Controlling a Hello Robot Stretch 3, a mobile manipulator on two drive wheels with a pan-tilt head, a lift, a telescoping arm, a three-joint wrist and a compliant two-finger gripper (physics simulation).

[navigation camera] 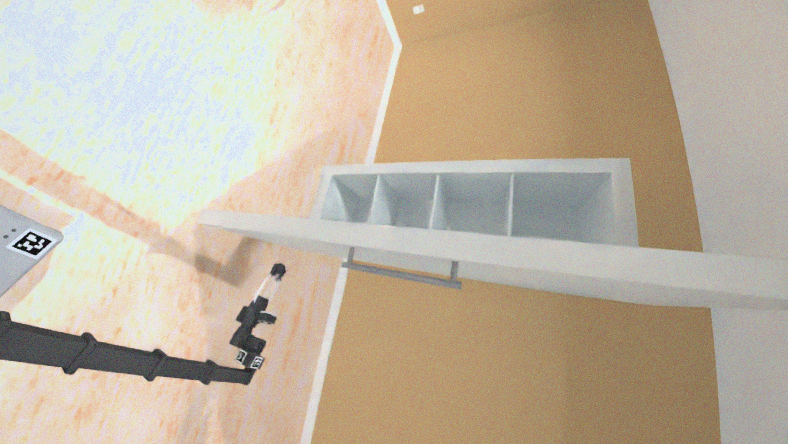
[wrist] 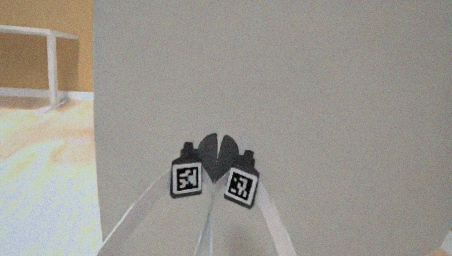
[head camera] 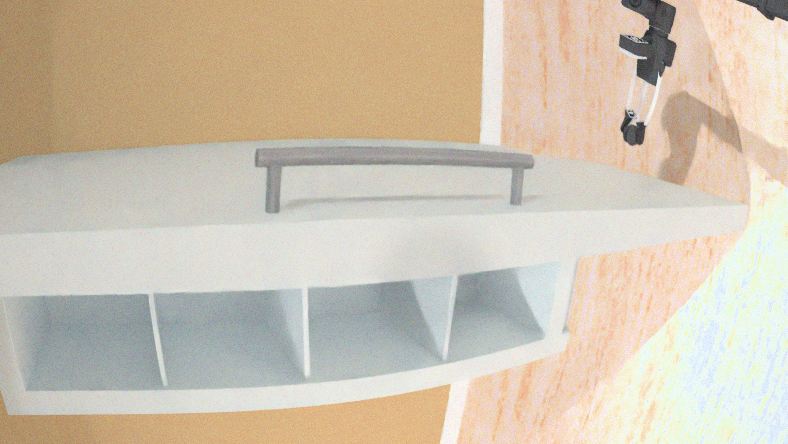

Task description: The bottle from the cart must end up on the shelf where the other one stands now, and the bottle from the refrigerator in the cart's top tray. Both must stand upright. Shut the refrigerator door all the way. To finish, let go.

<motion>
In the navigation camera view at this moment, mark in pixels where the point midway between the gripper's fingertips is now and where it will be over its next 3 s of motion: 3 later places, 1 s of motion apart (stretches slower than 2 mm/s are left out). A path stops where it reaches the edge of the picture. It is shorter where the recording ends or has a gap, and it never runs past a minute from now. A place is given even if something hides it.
My gripper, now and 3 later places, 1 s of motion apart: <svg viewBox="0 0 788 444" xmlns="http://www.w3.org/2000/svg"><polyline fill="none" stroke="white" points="282,264 291,250 304,228 307,221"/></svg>
</motion>
